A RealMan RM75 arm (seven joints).
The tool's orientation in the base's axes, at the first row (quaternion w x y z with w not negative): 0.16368 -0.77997 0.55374 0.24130
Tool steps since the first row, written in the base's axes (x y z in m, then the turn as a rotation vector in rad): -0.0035 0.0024 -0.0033 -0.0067 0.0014 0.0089; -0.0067 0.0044 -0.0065 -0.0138 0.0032 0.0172; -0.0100 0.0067 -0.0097 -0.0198 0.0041 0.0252; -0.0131 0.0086 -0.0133 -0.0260 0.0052 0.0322; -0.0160 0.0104 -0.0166 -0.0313 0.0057 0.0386; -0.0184 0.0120 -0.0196 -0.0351 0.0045 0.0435; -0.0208 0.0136 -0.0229 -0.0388 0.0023 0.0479; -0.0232 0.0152 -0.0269 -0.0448 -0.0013 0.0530
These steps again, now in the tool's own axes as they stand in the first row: -0.0010 0.0025 0.0047 -0.0079 0.0060 -0.0053; -0.0016 0.0048 0.0090 -0.0158 0.0121 -0.0099; -0.0026 0.0071 0.0135 -0.0226 0.0176 -0.0149; -0.0029 0.0093 0.0181 -0.0291 0.0232 -0.0189; -0.0032 0.0114 0.0223 -0.0345 0.0281 -0.0230; -0.0035 0.0131 0.0261 -0.0373 0.0321 -0.0269; -0.0035 0.0148 0.0302 -0.0390 0.0364 -0.0310; -0.0032 0.0165 0.0348 -0.0406 0.0433 -0.0359
